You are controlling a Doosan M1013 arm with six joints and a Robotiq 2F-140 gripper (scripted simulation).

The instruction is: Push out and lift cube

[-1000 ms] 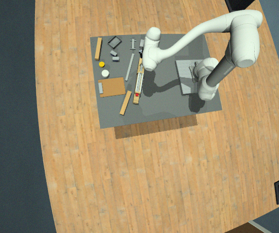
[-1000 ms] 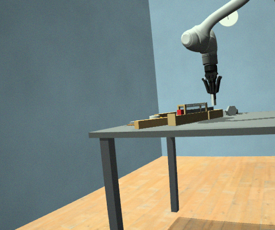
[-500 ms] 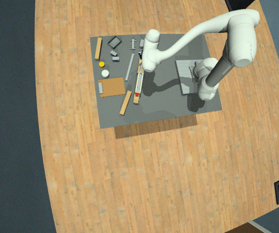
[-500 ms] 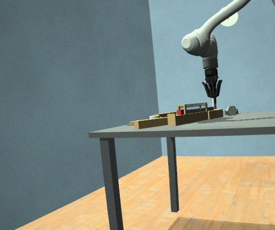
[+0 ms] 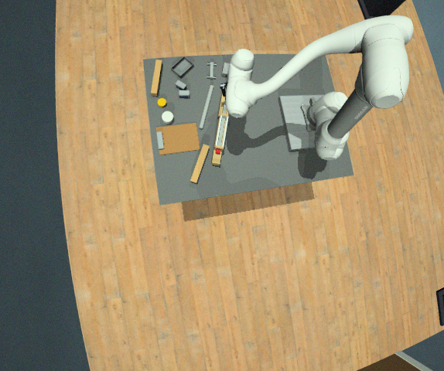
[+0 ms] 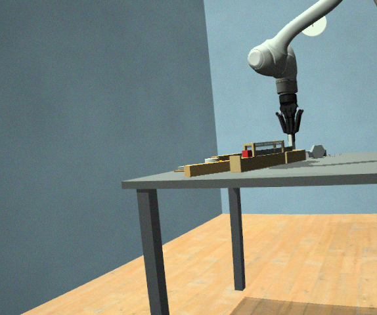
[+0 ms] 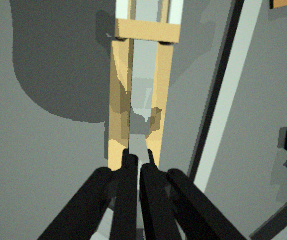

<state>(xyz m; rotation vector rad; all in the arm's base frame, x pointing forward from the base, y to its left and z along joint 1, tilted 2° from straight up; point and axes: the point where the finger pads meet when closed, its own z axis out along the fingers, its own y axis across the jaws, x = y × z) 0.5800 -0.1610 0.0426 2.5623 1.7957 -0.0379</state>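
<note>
The red cube is 11 cm ahead of my hand, 30 cm to the left of it and 2 cm below it. Also, from my hand: grey tray: 22 cm ahead, 28 cm to the right, 7 cm below; white disc: 36 cm ahead, 4 cm to the left, 6 cm below; long grey bar: 12 cm ahead, 7 cm below.
</note>
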